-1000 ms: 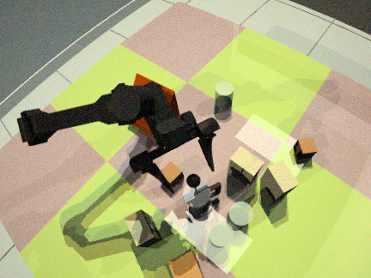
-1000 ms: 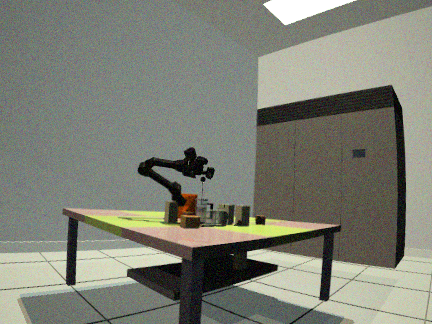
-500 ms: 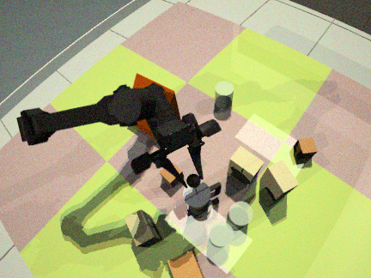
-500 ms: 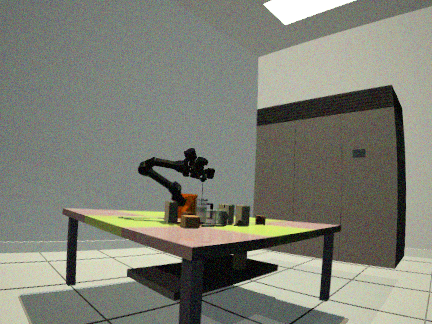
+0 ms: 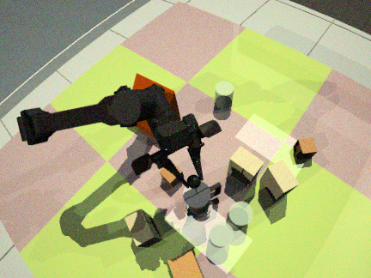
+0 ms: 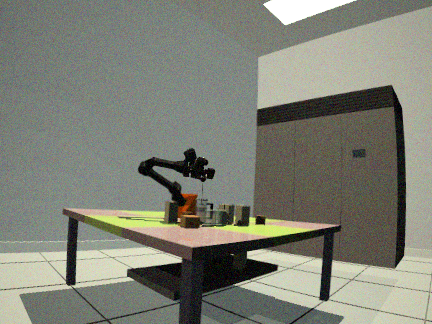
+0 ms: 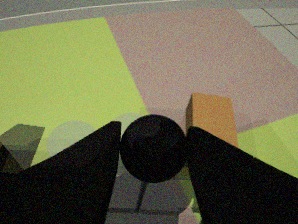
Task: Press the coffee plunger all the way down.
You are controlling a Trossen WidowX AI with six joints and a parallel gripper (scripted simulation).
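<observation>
Now: gripper tip 120 mm above the coffee press and 20 mm to the right of it.
</observation>
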